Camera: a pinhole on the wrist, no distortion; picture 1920 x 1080 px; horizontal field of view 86.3 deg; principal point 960.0 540.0 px. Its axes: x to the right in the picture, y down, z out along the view. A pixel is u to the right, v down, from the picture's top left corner.
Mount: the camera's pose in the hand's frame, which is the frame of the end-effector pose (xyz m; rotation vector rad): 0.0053 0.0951 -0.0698 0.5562 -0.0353 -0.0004
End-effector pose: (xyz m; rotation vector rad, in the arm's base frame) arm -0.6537 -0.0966 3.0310 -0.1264 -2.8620 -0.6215
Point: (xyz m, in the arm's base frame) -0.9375 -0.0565 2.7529
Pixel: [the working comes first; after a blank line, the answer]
In the camera's frame: 0.2259 0.0269 0.4298

1498.3 604.1
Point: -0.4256 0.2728 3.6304
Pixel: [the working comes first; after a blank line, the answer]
In the camera's frame: -0.0969 0.2480 -0.5639

behind the camera
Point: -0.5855 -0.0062 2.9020
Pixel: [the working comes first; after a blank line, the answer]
In the camera's frame: -0.0892 0.0640 0.2108

526.5 850.8
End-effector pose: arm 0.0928 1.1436 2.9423 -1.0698 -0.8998 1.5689
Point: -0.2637 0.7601 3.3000
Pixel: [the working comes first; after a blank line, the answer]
In the camera's frame: -0.3891 0.0994 0.5911

285.9 712.2
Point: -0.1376 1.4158 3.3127
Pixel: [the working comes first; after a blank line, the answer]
In the camera's frame: 0.2282 -0.1532 0.5562

1380.2 258.0
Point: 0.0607 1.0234 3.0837
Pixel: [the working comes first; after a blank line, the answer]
In the camera's frame: -0.1401 -0.0775 0.2332

344.5 199.5
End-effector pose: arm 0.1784 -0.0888 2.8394 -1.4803 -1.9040 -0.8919
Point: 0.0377 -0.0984 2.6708
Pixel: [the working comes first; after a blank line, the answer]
In the camera's frame: -0.0995 -0.1301 0.2867

604.6 75.2
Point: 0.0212 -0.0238 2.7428
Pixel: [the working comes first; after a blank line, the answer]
In the camera's frame: 0.0045 -0.1166 0.2911

975.9 129.9
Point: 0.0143 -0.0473 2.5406
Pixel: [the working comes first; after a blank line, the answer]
In the camera's frame: -0.1590 -0.0954 0.4107

563.5 302.2
